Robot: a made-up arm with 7 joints.
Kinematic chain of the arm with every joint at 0, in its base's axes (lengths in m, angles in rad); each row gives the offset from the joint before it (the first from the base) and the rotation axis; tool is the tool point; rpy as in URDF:
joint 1: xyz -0.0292 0.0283 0.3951 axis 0 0.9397 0.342
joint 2: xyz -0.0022 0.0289 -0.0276 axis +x
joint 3: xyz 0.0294 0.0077 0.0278 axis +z
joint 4: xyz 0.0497 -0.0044 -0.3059 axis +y
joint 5: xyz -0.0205 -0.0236 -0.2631 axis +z
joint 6: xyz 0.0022 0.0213 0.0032 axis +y
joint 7: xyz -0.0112 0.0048 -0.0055 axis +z
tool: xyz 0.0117 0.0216 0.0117 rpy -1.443 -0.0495 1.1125
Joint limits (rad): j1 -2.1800..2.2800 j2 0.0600..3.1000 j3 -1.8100..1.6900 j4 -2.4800..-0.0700 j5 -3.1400..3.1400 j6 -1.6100..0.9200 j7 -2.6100..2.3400
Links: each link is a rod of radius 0.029 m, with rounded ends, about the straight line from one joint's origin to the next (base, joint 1, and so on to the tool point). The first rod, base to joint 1, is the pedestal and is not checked.
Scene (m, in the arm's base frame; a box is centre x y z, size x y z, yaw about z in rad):
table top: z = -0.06
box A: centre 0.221 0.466 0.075 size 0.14 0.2 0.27 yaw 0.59
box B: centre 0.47 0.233 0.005 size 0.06 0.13 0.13 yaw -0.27
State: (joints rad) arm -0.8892 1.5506 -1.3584 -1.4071 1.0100 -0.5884 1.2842
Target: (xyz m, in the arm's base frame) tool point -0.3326 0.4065 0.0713
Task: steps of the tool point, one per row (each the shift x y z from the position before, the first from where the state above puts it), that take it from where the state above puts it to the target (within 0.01 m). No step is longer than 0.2 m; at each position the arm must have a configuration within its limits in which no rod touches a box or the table.
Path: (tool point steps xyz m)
1: -0.0768 0.0879 0.0485
2: -0.0633 0.0423 0.0772
3: -0.0267 -0.0045 0.0846
4: 0.0173 -0.0411 0.0648
5: -0.0754 0.0822 -0.1258
6: -0.1059 0.0333 -0.1268
7: -0.1242 -0.0167 -0.1076
8: -0.1269 -0.0585 -0.0750
9: -0.1152 -0.0865 -0.0379

